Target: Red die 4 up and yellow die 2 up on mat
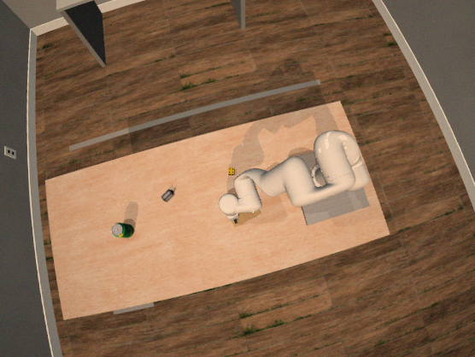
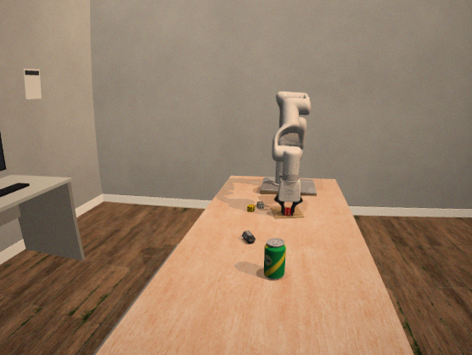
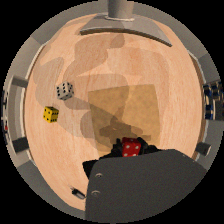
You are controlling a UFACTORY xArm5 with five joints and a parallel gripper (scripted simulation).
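Now: hand 1 cm above the red die. From my hand the other things lie so: brown mat: 4 cm behind, 3 cm below, 1 cm to the right; then yellow die: 18 cm to the right, 1 cm below, 1 cm behind; then white die: 15 cm to the right, 7 cm behind, 1 cm below.
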